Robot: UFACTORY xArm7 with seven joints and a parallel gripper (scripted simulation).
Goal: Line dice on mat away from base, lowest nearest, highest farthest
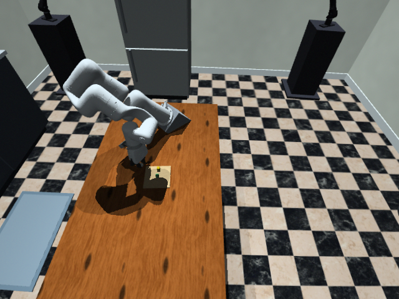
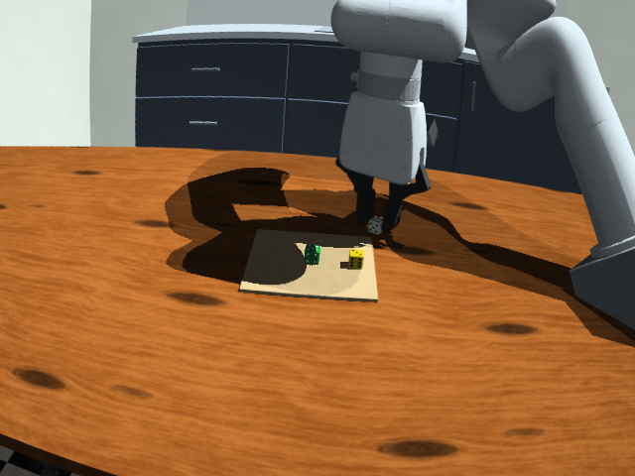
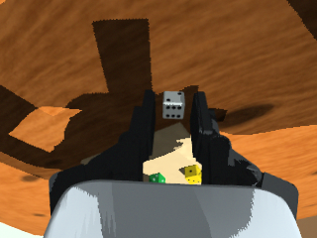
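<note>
Now: the white die 2 cm below my hand. Round my hand: yellow die: 2 cm ahead, 10 cm to the left, 2 cm below; tan mat: 7 cm ahead, 10 cm to the left, 3 cm below; green die: 7 cm ahead, 10 cm to the left, 2 cm below.
</note>
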